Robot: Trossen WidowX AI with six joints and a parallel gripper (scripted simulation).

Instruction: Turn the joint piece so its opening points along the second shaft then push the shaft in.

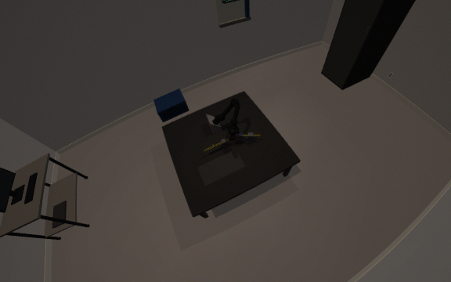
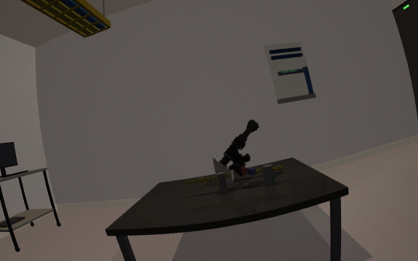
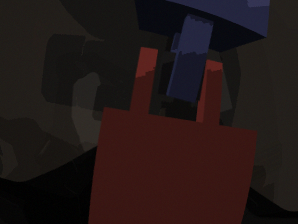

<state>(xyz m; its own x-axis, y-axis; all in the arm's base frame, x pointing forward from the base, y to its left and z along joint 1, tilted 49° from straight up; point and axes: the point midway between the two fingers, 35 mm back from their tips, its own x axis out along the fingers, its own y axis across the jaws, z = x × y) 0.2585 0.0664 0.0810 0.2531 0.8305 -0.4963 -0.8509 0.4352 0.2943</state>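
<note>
The red square joint piece is 10 mm to the left of my gripper tip and 30 mm above it.
</note>
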